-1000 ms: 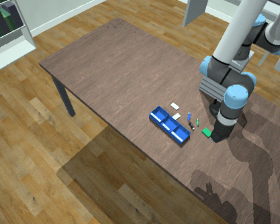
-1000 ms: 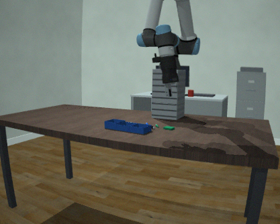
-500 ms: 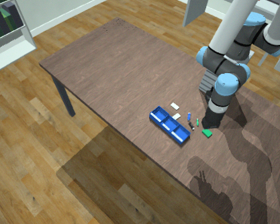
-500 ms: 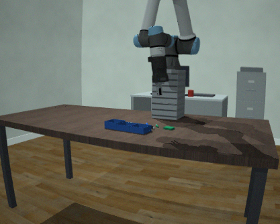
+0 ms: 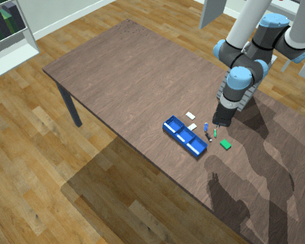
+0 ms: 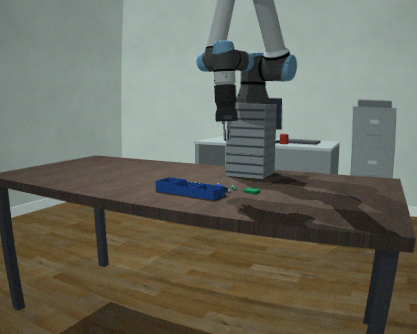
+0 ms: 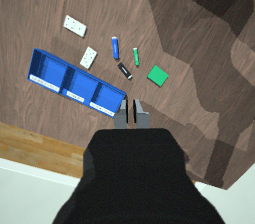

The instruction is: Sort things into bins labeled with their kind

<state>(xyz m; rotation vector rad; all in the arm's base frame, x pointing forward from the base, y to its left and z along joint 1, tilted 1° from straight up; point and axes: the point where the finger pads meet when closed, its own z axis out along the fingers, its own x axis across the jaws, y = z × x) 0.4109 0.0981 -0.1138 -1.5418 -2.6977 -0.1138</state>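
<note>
The blue three-part bin is 60 mm ahead of my hand, 120 mm to the right of it and 200 mm below it. From my hand the other things lie so: black cylinder 40 mm behind, 30 mm to the right, 210 mm below; then green cylinder 90 mm behind, 20 mm to the right, 210 mm below; then green block 70 mm behind, 70 mm to the left, 210 mm below.
</note>
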